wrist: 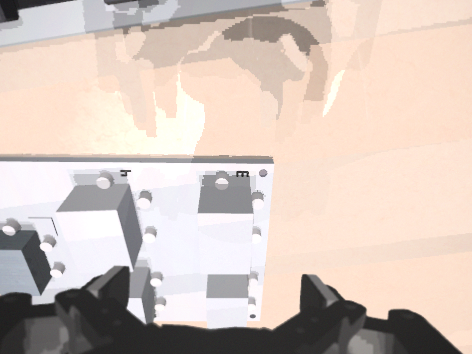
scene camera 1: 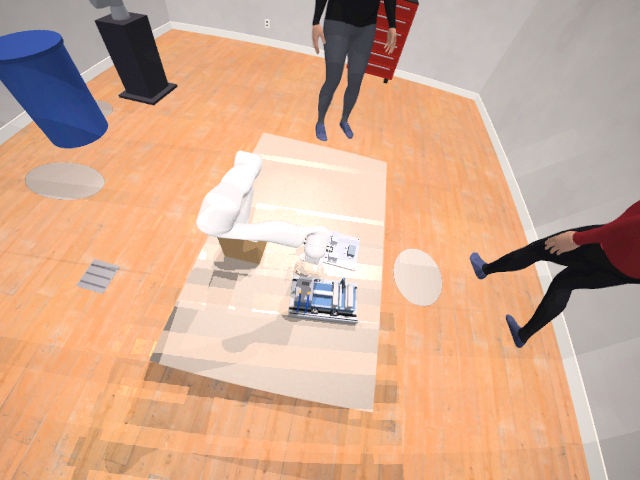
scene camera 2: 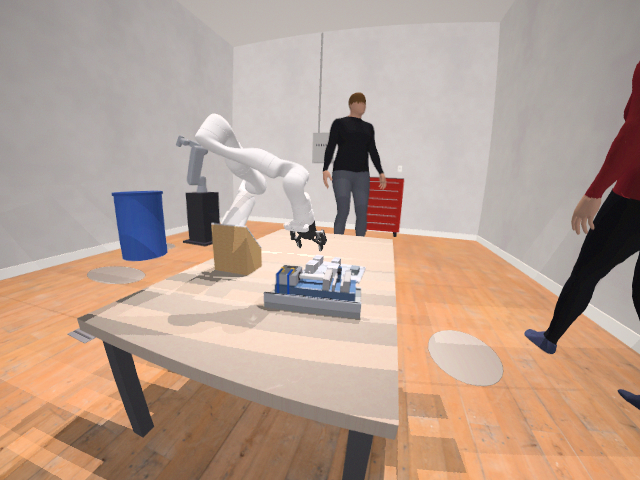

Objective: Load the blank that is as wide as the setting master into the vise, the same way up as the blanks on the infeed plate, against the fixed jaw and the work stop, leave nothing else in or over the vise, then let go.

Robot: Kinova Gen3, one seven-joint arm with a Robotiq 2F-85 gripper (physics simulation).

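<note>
My gripper is open and empty, above the right end of the white infeed plate. In the wrist view, a pale blank stands at the plate's right end, with a smaller pale block below it. A wider pale blank stands left of it, with another block partly behind the left finger. A darker blue-grey block stands further left. The blue vise has pale upright bars across it; I cannot tell which piece is the setting master.
A grey block with blue straps is at the vise's left end. A grey rail runs along the vise's near side. A brown wedge-shaped box stands left on the table. Two people stand beyond the table's edges.
</note>
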